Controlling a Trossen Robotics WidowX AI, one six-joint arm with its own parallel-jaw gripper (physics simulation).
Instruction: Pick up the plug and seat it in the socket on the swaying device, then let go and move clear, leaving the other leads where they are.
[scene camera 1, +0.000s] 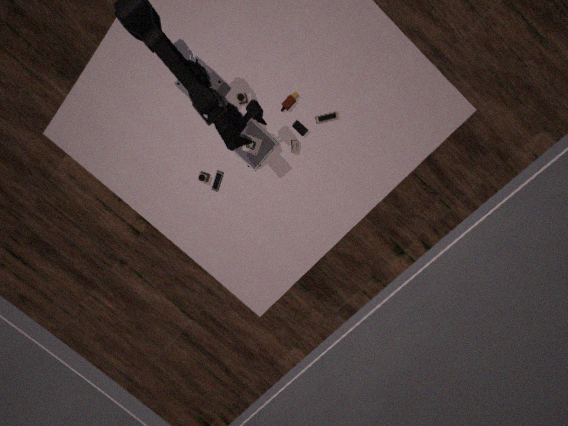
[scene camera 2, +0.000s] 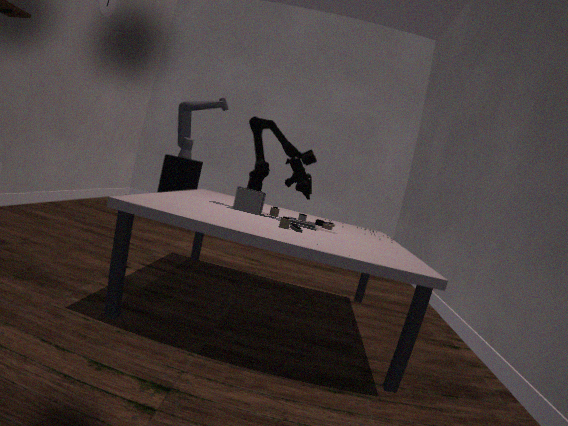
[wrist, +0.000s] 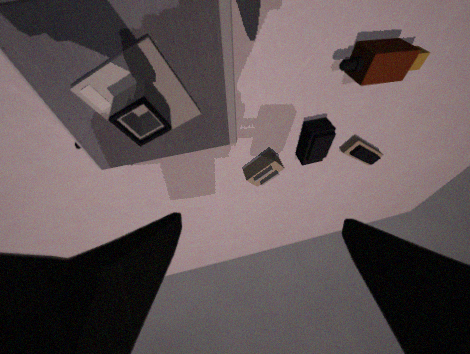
The gripper (scene camera 1: 258, 133) is open, holding nothing. Also in view: an orange-brown plug (wrist: 378, 61). A tan connector (wrist: 265, 168) and a black plug (wrist: 317, 135) rest on the table.
The gripper is seen too in the wrist view (wrist: 261, 223). Scene camera 2 does not show the orange-brown plug, which is hidden by a grey device with socket.
